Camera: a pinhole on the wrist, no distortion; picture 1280 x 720 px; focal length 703.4 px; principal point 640.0 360.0 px. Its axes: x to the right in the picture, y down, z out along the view. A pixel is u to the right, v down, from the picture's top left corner.
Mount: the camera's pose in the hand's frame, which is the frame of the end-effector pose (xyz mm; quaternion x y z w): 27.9 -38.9 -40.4 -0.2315 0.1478 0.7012 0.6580
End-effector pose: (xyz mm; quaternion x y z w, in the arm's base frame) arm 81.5 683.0 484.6 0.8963 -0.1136 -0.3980 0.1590
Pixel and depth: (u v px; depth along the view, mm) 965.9 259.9 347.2
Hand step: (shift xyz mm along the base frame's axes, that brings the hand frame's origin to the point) -135.4 -302.5 -24.3
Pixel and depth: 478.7 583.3 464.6
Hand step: -419.0 -106.1 -95.3
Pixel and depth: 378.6 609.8 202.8
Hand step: -167.0 -4.0 -60.0
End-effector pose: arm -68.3 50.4 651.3 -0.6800 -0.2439 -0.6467 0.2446
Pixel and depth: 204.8 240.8 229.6
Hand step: 152.8 180.9 30.9
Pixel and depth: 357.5 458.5 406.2
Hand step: 304.1 228.8 -94.1
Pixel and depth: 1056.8 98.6 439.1
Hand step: 441.8 -181.8 108.7
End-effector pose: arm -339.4 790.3 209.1 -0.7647 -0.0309 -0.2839 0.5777
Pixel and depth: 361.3 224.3 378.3
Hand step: 204.3 303.1 -65.7
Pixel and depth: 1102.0 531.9 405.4
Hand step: 98.4 49.1 -423.1
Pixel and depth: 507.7 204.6 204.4
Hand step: 116.1 116.5 -36.9
